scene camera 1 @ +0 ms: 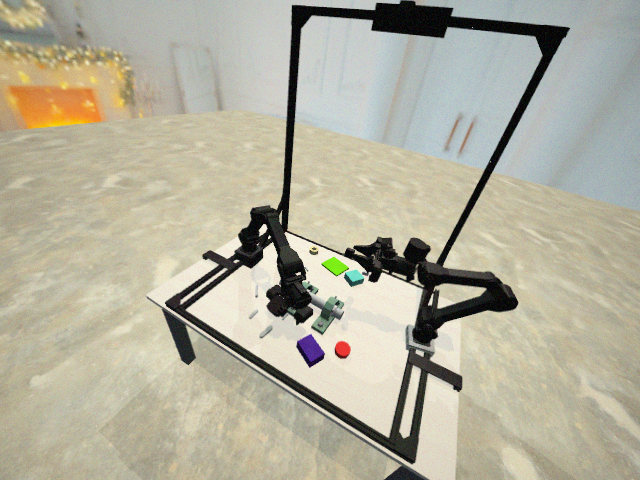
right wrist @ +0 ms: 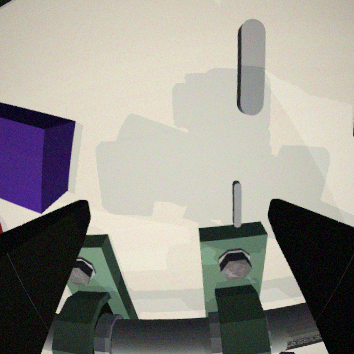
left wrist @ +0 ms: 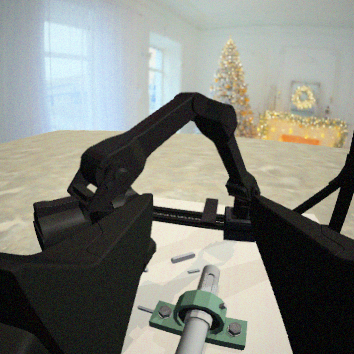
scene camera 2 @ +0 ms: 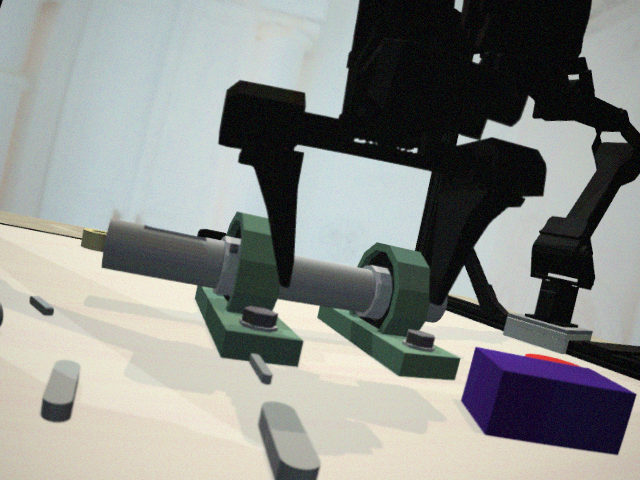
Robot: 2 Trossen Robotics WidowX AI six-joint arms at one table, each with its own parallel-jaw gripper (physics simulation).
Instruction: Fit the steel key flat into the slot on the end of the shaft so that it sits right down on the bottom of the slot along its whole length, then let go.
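Places are measured from the left arm's base along level axes (x ahead, y left, z up), in millimetres.
Pixels of known places: left gripper, fingertip midpoint: (scene camera 1: 352, 250) (left wrist: 202, 203) (scene camera 2: 462, 3); right gripper, fingertip midpoint: (scene camera 1: 288, 318) (right wrist: 180, 208) (scene camera 2: 363, 296); left arm's base, link origin: (scene camera 1: 421, 337) (scene camera 2: 551, 321); right arm's base, link origin: (scene camera 1: 249, 249) (left wrist: 240, 213).
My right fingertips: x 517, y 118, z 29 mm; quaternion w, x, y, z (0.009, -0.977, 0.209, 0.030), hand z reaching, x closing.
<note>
For each thing: its top centre in the pictures, then the offset to it from my right fingertips.
- grey shaft, top centre: (scene camera 2: 294, 249) (left wrist: 195, 322) (scene camera 1: 310, 293) dx -44, dy -141, dz +10 mm
- large key, top centre: (scene camera 2: 288, 431) (right wrist: 252, 66) (scene camera 1: 266, 331) dx +70, dy +48, dz -53 mm
- medium key, top centre: (scene camera 2: 63, 379) dx +152, dy -10, dz -55 mm
- thin key, top centre: (scene camera 2: 261, 363) (right wrist: 237, 206) dx +29, dy -45, dz -57 mm
- purple block, top centre: (scene camera 2: 552, 369) (scene camera 1: 310, 347) dx -113, dy +71, dz -24 mm
- red disc, top centre: (scene camera 2: 556, 363) (scene camera 1: 342, 348) dx -225, dy +27, dz -37 mm
- teal block, top centre: (scene camera 1: 354, 275) dx -208, dy -371, dz -28 mm
- green plate, top centre: (scene camera 1: 335, 265) dx -98, dy -435, dz -54 mm
- brass ring, top centre: (scene camera 2: 100, 231) (scene camera 1: 314, 248) dx +42, dy -507, dz -38 mm
The grey shaft (scene camera 1: 316, 302) (scene camera 2: 330, 284) (left wrist: 192, 342) (right wrist: 160, 334) lies across two green bearing blocks. Its slot (scene camera 2: 175, 232) (left wrist: 211, 276) shows as a narrow groove near one end. Several grey round-ended keys of different sizes lie on the table: a large key (scene camera 1: 266, 331) (scene camera 2: 289, 441) (right wrist: 251, 67), a medium key (scene camera 2: 62, 387) and a thin key (scene camera 2: 260, 367) (right wrist: 237, 204) by a block's foot. Which one fits cannot be told. My right gripper (scene camera 1: 290, 311) (scene camera 2: 361, 292) (right wrist: 180, 208) is open and empty, low at the shaft. My left gripper (scene camera 1: 362, 264) (left wrist: 202, 203) is half open, empty, above the table's far side.
A purple block (scene camera 1: 310, 350) (scene camera 2: 547, 400) (right wrist: 30, 155) and a red disc (scene camera 1: 342, 349) lie near the shaft's right end. A teal block (scene camera 1: 354, 277), a green plate (scene camera 1: 334, 266) and a brass ring (scene camera 1: 313, 250) (scene camera 2: 94, 239) lie on the far side. The green blocks (scene camera 1: 321, 323) (scene camera 2: 258, 268) stand close to my right fingers.
</note>
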